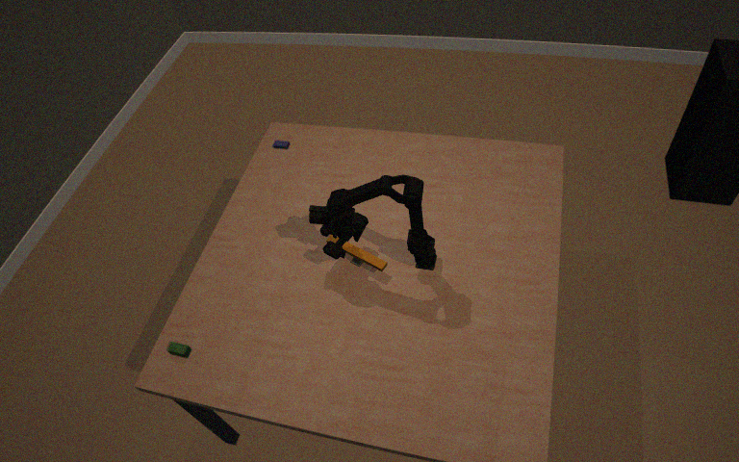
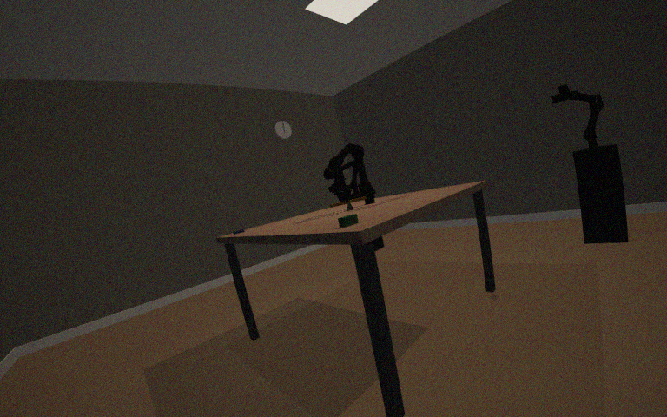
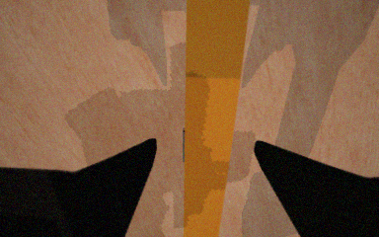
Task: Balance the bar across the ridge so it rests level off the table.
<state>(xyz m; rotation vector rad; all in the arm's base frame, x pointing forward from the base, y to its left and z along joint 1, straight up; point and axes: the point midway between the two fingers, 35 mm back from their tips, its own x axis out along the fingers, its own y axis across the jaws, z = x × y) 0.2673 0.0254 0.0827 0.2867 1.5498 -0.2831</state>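
Right now the orange bar is 30 mm behind my gripper tip and 10 mm to the left of it. From my gripper tip the other things lie so: green block: 470 mm ahead, 470 mm to the left, 30 mm below; blue block: 470 mm ahead, 530 mm to the right, 40 mm below.
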